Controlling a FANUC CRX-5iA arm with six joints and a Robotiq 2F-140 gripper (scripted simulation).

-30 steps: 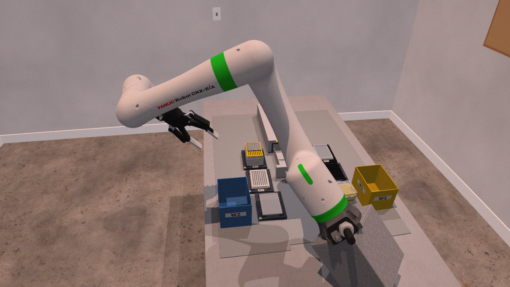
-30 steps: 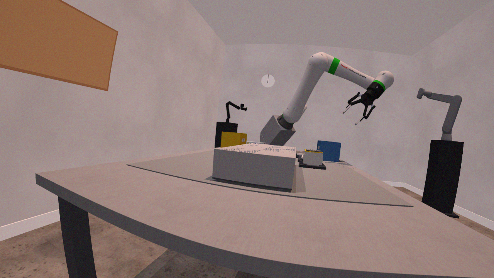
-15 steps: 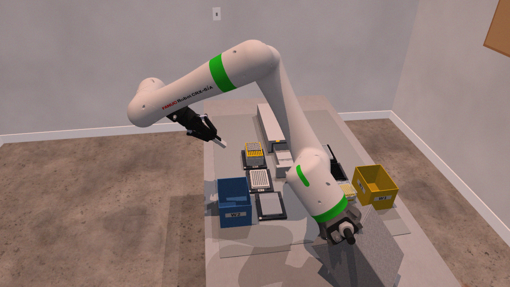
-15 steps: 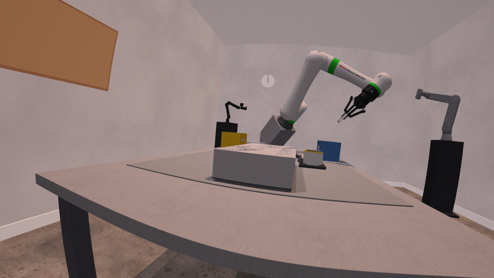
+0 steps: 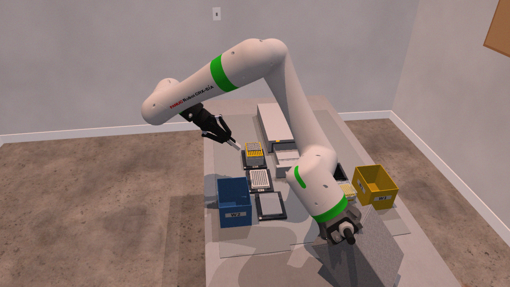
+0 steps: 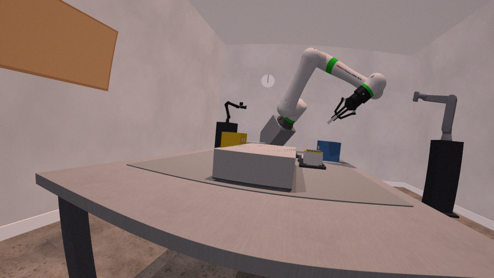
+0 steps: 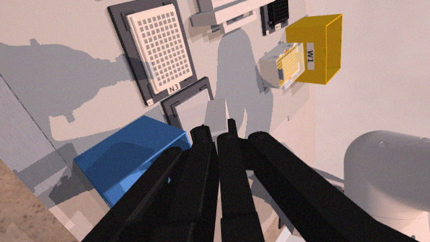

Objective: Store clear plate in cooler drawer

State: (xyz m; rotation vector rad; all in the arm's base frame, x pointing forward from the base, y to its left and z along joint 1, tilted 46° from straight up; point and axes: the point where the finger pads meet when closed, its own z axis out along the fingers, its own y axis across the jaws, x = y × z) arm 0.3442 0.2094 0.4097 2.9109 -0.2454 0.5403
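My gripper is now 43 cm to the left of the black nest N2, 32 cm short of it and 24 cm above it. Also, from my hand: yellow tip box: 22 cm ahead, 19 cm below, 7 cm to the right; then white well plate: 23 cm below, 11 cm to the right, 5 cm ahead; then blue bin W2: 21 cm below, 16 cm behind, 2 cm to the right.
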